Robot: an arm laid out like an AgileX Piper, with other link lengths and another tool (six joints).
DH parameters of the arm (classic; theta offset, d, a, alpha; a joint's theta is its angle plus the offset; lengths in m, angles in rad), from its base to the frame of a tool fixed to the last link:
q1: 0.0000 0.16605 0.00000 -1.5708
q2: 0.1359 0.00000 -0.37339 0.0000
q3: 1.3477 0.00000 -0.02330 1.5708
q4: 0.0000 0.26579 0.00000 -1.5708
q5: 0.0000 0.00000 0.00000 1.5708
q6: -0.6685 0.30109 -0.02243 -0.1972
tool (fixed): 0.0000 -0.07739 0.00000 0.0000
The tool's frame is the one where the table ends.
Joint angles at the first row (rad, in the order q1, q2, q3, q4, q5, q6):
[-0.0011 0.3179 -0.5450 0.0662 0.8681 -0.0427]
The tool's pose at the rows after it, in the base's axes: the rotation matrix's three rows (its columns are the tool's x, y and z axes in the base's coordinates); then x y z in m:
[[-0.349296 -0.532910 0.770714], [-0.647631 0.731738 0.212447], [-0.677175 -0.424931 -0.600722]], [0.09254 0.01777 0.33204]
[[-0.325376 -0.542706 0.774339], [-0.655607 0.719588 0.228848], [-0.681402 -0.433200 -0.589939]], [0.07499 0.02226 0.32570]
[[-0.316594 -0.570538 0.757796], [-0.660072 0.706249 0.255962], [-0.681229 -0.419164 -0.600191]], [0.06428 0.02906 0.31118]
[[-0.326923 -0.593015 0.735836], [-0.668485 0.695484 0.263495], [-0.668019 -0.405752 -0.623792]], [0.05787 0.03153 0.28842]
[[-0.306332 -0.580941 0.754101], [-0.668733 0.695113 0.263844], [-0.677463 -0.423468 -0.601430]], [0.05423 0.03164 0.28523]
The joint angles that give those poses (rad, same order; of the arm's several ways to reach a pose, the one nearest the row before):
[-0.0011 0.2214 -0.5387 0.0818 0.9377 -0.0868]
[-0.0011 0.1480 -0.5379 0.1006 0.9977 -0.1048]
[-0.0011 0.0997 -0.5164 0.1319 1.0426 -0.1253]
[-0.0011 0.0556 -0.4703 0.1406 1.0721 -0.1386]
[-0.0011 0.0150 -0.4552 0.1414 1.0677 -0.1399]

